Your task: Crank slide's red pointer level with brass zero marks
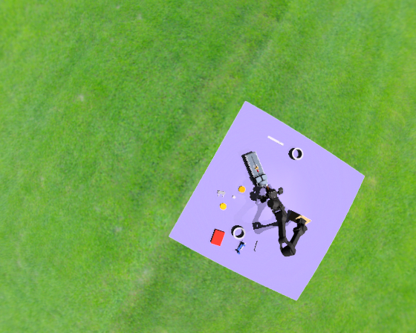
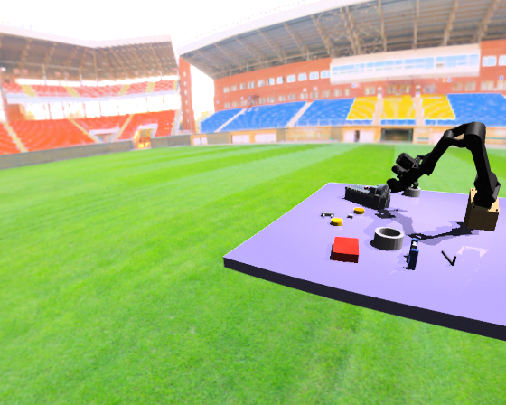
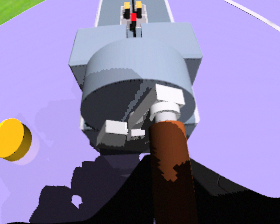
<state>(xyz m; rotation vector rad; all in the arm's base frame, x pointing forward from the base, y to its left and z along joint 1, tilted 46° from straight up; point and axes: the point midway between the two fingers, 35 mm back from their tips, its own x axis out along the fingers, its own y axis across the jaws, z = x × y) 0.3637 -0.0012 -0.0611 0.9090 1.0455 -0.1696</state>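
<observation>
Right now the brown crank handle is 1 cm behind my gripper tip, 1 cm to the left of it and 3 cm above it. From my gripper tip the other things lie so: red pointer 13 cm ahead, 6 cm to the right, 1 cm below; white bar 12 cm ahead, 37 cm to the right, 9 cm below; small grey bracket 25 cm ahead, 24 cm to the left, 8 cm below.
</observation>
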